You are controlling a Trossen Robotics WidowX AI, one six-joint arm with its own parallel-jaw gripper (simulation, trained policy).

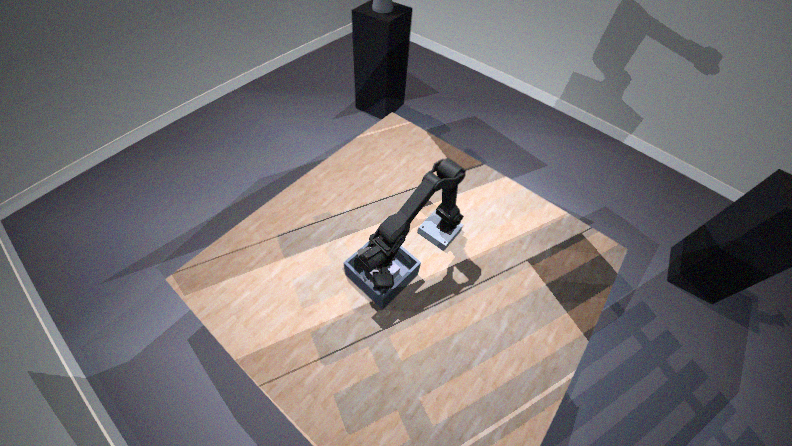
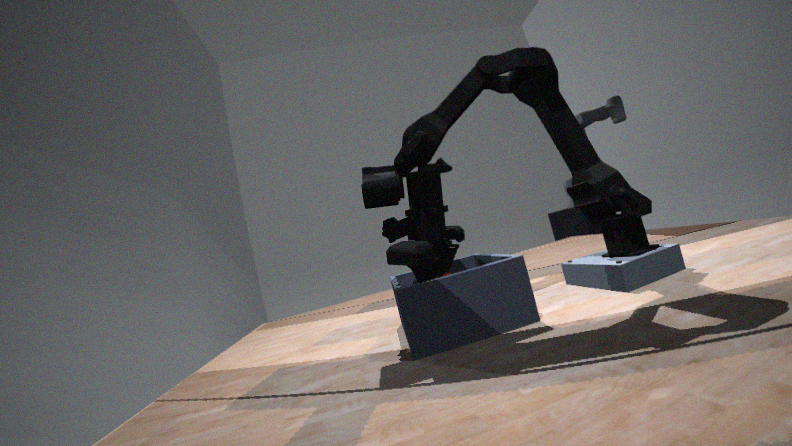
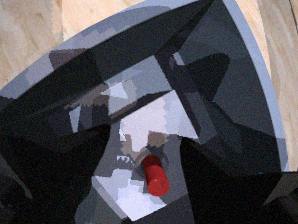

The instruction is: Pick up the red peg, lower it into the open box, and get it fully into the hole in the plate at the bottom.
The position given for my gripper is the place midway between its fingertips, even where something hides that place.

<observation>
In view: my gripper (image 2: 435,290), a box (image 2: 486,295), a red peg (image 3: 158,185) and a plate (image 3: 155,127).
The box shows as well in image 1 (image 1: 409,265) and in image 3 (image 3: 213,62). My gripper is seen too in image 3 (image 3: 146,136). Image 1 misses the red peg, which is hidden by my gripper. Image 2 misses the plate, which is hidden by the box.
</observation>
